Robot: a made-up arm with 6 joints.
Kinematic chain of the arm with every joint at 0, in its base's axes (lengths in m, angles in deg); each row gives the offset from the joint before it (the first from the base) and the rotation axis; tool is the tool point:
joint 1: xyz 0 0 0.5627 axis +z
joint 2: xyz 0 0 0 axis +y
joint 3: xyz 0 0 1.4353 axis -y
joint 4: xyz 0 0 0 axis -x
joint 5: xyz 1.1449 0 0 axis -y
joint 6: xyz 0 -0.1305 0 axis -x
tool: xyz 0 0 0
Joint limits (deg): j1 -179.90..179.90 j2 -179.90..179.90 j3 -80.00..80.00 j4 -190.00..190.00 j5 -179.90..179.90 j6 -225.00..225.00
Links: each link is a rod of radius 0.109 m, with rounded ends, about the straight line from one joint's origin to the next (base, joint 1, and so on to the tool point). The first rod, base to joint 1, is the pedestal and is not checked.
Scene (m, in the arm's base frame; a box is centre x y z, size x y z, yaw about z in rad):
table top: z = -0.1
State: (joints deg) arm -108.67 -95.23 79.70 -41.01 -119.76 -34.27
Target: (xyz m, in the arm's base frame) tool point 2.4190 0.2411 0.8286
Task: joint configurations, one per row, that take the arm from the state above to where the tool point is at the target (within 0.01 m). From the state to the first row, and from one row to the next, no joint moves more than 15 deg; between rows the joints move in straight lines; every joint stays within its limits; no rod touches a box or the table.
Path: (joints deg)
1: -122.23 -96.31 75.05 -41.85 -119.76 -34.27
2: -135.79 -97.39 70.41 -42.70 -119.76 -34.27
3: -149.35 -98.47 65.76 -43.54 -119.76 -34.27
4: -162.91 -99.56 61.11 -44.39 -119.76 -34.27
5: -176.47 -100.64 56.46 -45.23 -119.76 -34.27

